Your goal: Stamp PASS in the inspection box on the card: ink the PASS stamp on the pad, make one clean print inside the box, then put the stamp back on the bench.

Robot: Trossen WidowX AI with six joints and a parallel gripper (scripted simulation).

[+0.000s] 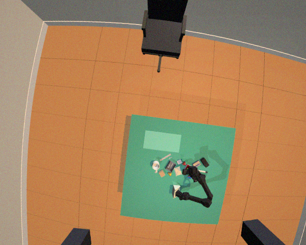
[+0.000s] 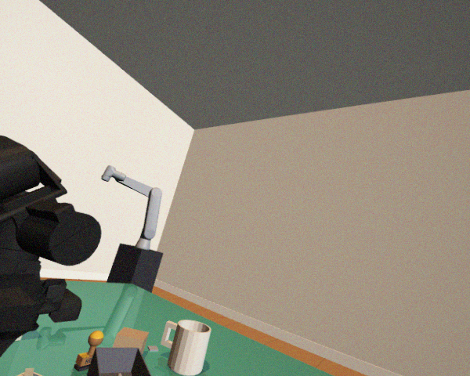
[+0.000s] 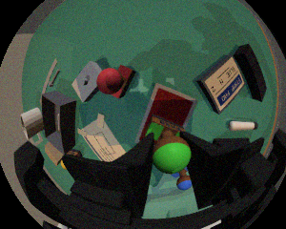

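Right now my gripper tip is 5 cm above the red ink pad. Round my gripper tip: striped card: 11 cm to the left, 6 cm below, 4 cm behind; then blue stamp: 10 cm behind, 4 cm below, 2 cm to the right; then red-knobbed stamp: 6 cm ahead, 4 cm to the left, 4 cm below.
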